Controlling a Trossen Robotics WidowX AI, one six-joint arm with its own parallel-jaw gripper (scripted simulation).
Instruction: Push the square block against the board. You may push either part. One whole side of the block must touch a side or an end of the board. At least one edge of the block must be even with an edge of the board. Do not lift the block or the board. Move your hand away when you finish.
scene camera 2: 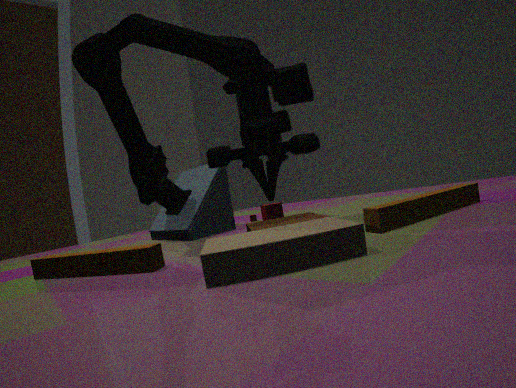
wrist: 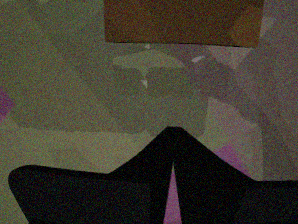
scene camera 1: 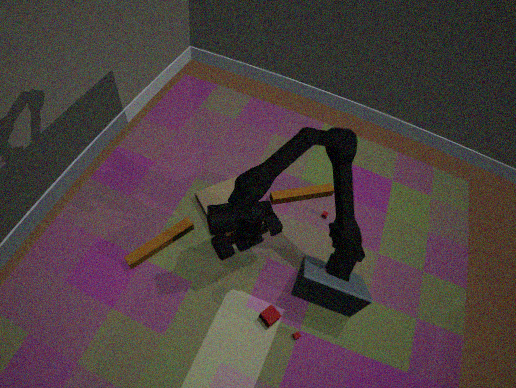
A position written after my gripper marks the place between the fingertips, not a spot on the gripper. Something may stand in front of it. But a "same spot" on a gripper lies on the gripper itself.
Labels:
my gripper: scene camera 2; wrist; scene camera 1 244, 247
tan flat board: scene camera 2; scene camera 1; not seen in the wrist view (out of frame)
same spot on tan flat board: [scene camera 1: 219, 193] = [scene camera 2: 284, 233]
same spot on my gripper: [wrist: 204, 181] = [scene camera 2: 263, 168]

